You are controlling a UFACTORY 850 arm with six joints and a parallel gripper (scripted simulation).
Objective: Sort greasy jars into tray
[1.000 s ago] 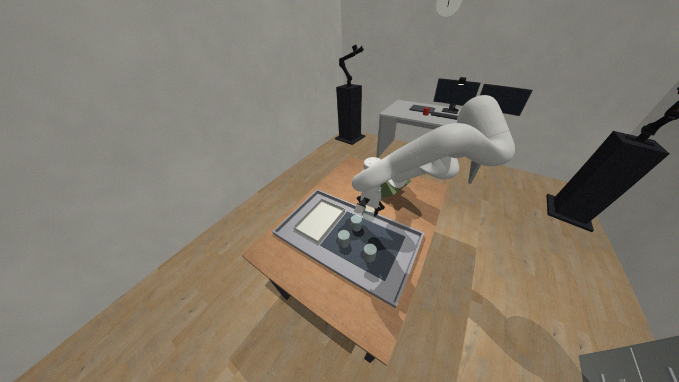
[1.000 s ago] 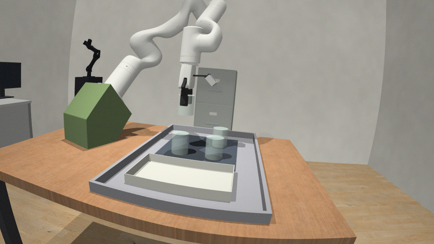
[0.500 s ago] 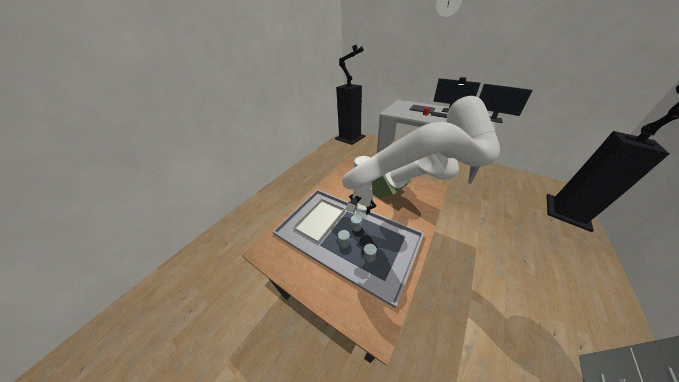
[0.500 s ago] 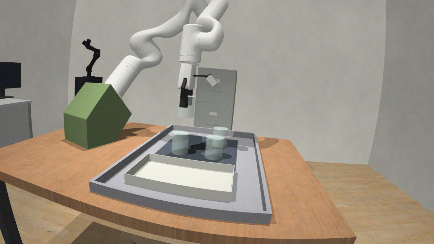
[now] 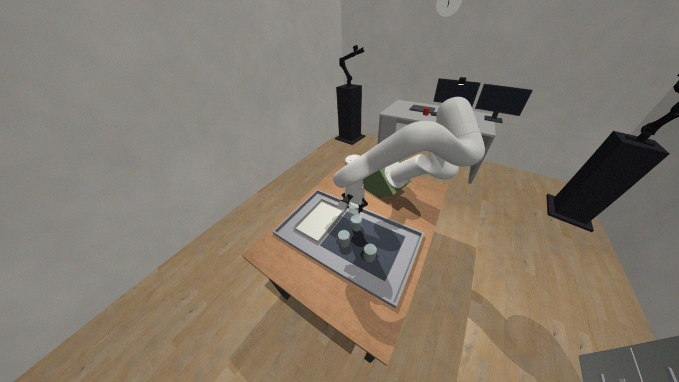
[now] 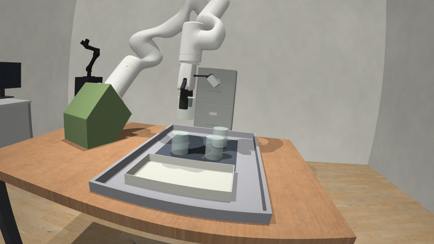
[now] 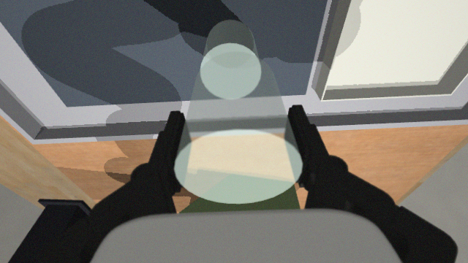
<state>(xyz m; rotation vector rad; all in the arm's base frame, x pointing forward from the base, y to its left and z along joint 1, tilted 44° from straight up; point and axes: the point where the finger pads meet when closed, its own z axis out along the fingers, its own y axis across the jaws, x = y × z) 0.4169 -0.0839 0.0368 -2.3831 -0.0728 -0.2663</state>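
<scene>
Right now my hand is 80 mm short of the cream tray, 220 mm to the left of it and 190 mm above it. The rest, counted from my hand: dark drying mat 40 mm ahead, 100 mm to the left, 200 mm below; grey rimmed steel top 70 mm ahead, 10 mm to the right, 200 mm below.
</scene>
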